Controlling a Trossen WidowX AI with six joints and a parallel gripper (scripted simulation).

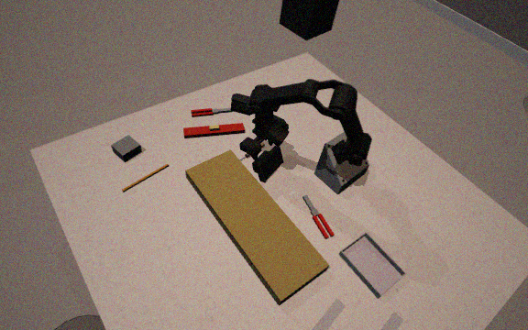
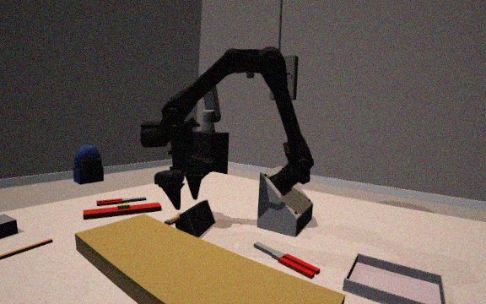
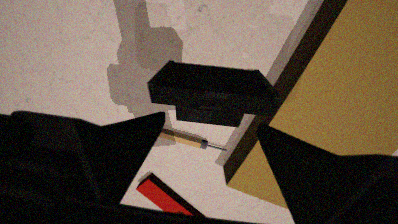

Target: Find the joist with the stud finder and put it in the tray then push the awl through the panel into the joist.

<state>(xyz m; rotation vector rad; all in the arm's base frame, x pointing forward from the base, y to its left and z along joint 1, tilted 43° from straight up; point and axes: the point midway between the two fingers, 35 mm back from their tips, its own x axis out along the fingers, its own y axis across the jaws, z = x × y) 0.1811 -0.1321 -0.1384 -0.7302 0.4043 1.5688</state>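
The stud finder lies 1 cm ahead of my gripper tip, 1 cm to the left of it and 5 cm below it. From my gripper tip the other things lie so: red level: 3 cm ahead, 24 cm to the right, 6 cm below; pencil: 35 cm ahead, 20 cm to the right, 7 cm below; awl: 6 cm to the right, 6 cm below.
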